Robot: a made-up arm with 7 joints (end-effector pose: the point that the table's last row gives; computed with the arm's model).
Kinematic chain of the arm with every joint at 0, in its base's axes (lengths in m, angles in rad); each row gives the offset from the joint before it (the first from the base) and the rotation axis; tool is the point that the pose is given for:
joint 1: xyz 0 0 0.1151 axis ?
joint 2: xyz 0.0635 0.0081 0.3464 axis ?
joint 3: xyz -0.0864 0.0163 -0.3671 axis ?
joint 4: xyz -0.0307 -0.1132 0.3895 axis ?
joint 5: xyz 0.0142 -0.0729 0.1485 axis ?
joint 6: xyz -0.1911 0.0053 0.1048 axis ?
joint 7: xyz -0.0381 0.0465 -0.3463 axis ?
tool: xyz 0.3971 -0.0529 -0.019
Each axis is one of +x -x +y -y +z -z.
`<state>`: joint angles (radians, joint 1 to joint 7).
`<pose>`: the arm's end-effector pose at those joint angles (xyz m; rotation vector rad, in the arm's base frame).
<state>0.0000 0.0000 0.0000 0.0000 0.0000 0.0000 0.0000</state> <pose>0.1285 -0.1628 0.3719 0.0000 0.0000 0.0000</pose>
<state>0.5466 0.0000 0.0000 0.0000 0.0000 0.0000 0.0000</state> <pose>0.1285 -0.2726 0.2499 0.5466 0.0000 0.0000</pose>
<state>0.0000 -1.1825 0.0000 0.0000 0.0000 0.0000 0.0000</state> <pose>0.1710 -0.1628 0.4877 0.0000 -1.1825 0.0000</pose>
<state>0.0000 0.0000 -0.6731 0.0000 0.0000 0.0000 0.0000</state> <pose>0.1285 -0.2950 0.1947 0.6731 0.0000 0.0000</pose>
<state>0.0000 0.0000 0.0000 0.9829 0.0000 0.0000 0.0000</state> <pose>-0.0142 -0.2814 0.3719 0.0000 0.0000 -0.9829</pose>
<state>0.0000 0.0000 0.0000 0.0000 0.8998 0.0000 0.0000</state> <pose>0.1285 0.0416 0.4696 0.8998 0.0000 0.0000</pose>
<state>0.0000 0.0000 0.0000 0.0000 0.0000 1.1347 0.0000</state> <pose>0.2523 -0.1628 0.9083 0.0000 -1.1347 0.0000</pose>
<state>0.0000 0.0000 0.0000 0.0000 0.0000 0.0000 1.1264</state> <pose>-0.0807 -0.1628 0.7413 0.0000 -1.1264 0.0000</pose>
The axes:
joint 1: +x
joint 2: +y
joint 3: -x
joint 4: -z
joint 5: +x
joint 6: -y
joint 7: -y

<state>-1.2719 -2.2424 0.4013 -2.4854 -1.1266 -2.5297 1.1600</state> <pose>-0.2055 0.3062 0.1924 1.7296 1.4387 0.2531</pose>
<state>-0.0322 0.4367 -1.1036 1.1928 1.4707 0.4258 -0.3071</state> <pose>-0.0257 -0.6087 0.0078 1.6526 -0.2081 -2.0308</pose>
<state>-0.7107 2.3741 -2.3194 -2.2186 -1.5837 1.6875 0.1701</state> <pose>-0.2392 0.7799 1.2635 -1.3816 -1.5880 0.6833</pose>
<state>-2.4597 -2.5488 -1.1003 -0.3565 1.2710 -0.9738 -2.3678</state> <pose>1.1303 0.7519 0.3003 1.3624 -0.1236 0.3177</pose>
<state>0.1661 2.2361 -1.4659 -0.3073 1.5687 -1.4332 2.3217</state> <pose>-0.5387 -0.7514 1.1088 0.5069 0.3739 -3.0311</pose>
